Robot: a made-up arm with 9 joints. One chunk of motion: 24 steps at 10 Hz.
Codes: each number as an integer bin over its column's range. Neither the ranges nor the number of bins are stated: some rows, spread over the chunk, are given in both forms.
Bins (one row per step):
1: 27 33 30 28 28 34
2: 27 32 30 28 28 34
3: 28 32 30 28 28 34
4: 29 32 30 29 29 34
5: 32 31 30 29 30 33
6: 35 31 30 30 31 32
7: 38 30 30 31 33 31
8: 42 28 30 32 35 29
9: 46 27 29 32 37 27
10: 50 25 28 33 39 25
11: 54 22 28 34 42 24
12: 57 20 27 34 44 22
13: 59 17 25 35 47 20
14: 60 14 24 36 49 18
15: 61 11 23 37 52 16
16: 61 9 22 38 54 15
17: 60 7 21 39 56 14
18: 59 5 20 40 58 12
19: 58 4 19 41 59 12
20: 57 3 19 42 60 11
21: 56 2 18 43 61 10
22: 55 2 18 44 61 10
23: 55 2 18 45 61 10
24: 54 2 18 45 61 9
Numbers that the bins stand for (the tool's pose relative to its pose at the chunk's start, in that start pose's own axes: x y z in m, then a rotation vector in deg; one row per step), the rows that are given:
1: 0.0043 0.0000 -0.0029 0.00 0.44 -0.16
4: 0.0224 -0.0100 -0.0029 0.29 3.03 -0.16
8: 0.1400 -0.0500 -0.0029 1.14 18.56 -14.84
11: 0.2486 -0.1100 -0.0600 1.71 36.67 -29.52
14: 0.3029 -0.1900 -0.1743 2.29 54.78 -47.14
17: 0.3029 -0.2600 -0.2600 3.14 72.89 -58.89
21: 0.2667 -0.3100 -0.3457 4.29 85.83 -70.63
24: 0.2486 -0.3100 -0.3457 4.86 85.83 -73.57
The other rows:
2: 0.0043 -0.0100 -0.0029 0.00 0.44 -0.16
3: 0.0133 -0.0100 -0.0029 0.00 0.44 -0.16
5: 0.0495 -0.0200 -0.0029 0.29 5.62 -3.10
6: 0.0767 -0.0200 -0.0029 0.57 8.21 -6.03
7: 0.1038 -0.0300 -0.0029 0.86 13.38 -8.97
9: 0.1762 -0.0600 -0.0314 1.14 23.73 -20.71
10: 0.2124 -0.0800 -0.0600 1.43 28.90 -26.59
12: 0.2757 -0.1300 -0.0886 1.71 41.84 -35.40
13: 0.2938 -0.1600 -0.1457 2.00 49.60 -41.27
15: 0.3119 -0.2200 -0.2029 2.57 62.54 -53.02
16: 0.3119 -0.2400 -0.2314 2.86 67.71 -55.95
18: 0.2938 -0.2800 -0.2886 3.43 78.06 -64.76
19: 0.2848 -0.2900 -0.3171 3.71 80.65 -64.76
20: 0.2757 -0.3000 -0.3171 4.00 83.24 -67.70
22: 0.2576 -0.3100 -0.3457 4.57 85.83 -70.63
23: 0.2576 -0.3100 -0.3457 4.86 85.83 -70.63

